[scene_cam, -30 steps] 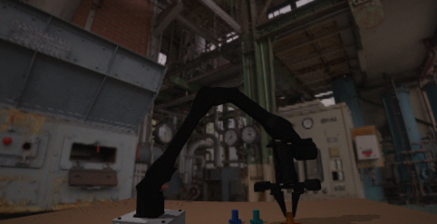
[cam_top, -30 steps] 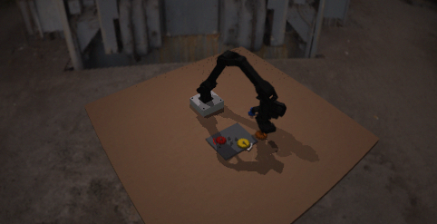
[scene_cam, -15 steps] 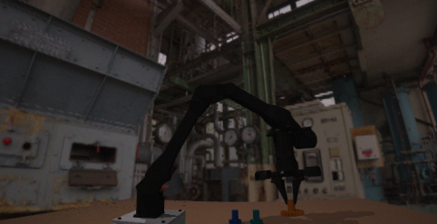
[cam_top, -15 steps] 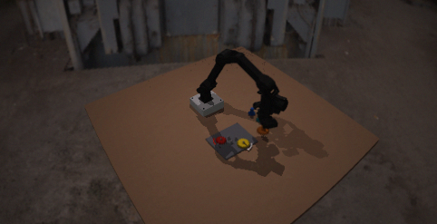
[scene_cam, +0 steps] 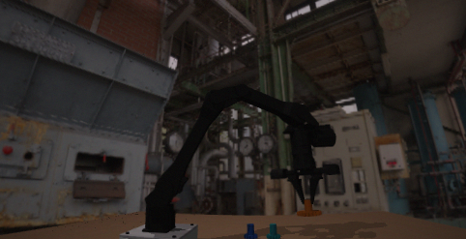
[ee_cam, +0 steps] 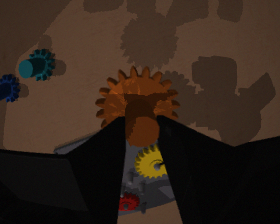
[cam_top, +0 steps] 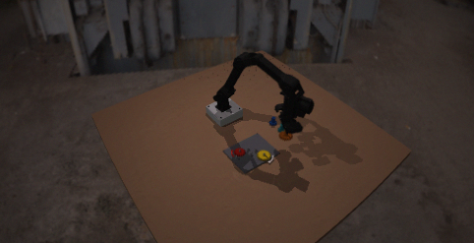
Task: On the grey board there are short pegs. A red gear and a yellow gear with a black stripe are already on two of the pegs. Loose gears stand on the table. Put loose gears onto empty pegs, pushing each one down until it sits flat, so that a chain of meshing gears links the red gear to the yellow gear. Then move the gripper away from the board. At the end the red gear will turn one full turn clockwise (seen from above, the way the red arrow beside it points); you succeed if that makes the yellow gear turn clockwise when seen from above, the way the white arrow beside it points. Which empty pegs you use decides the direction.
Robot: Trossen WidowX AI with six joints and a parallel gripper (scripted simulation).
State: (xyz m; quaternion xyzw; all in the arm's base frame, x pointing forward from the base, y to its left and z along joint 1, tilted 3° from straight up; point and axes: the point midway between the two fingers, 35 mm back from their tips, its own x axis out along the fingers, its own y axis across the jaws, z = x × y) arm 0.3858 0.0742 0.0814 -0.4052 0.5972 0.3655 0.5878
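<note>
Now: the red gear 10 cm behind my gripper tip, 19 cm to the right of it and 9 cm below it. Also, from my gripper tip: yellow gear (2 cm behind, 12 cm to the right, 9 cm below); orange gear (1 cm below); white arrow (2 cm ahead, 11 cm to the right, 9 cm below).
</note>
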